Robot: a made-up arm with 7 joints.
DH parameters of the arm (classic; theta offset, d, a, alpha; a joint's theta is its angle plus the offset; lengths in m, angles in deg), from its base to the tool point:
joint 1: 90 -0.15 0.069 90
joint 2: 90 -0.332 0.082 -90
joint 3: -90 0.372 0.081 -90
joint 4: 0 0.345 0.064 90
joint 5: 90 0.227 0.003 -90
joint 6: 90 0.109 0.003 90
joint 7: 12.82 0 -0.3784 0
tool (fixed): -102.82 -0.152 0 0
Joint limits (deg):
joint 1: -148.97..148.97
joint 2: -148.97..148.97
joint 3: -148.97..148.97
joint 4: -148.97..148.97
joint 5: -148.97..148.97
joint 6: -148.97..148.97
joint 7: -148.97..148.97
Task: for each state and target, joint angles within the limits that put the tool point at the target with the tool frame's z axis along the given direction. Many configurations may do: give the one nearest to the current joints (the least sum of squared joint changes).
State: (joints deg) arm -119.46 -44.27 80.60 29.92 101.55 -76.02 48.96
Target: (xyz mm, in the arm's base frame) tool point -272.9 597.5 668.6 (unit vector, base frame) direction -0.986 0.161 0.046
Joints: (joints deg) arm -78.39 -23.48 78.16 12.97 64.23 -49.75 43.67
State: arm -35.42 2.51 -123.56 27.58 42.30 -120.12 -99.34
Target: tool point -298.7 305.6 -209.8 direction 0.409 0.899 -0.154
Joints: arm -89.54 23.55 -140.77 56.16 66.64 -145.95 -53.07
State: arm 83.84 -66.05 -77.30 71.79 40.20 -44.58 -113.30
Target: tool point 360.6 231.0 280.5 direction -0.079 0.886 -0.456
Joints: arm 116.80 -30.11 -96.60 74.62 -4.42 -27.34 -148.97
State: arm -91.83 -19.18 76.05 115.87 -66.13 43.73 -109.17
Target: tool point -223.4 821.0 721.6 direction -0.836 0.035 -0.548
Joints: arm -69.93 -32.33 79.47 124.30 -55.10 74.38 -123.63
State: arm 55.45 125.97 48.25 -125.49 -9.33 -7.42 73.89
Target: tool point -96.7 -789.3 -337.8 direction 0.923 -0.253 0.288
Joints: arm 71.22 94.28 11.28 -148.97 23.35 -10.62 39.36
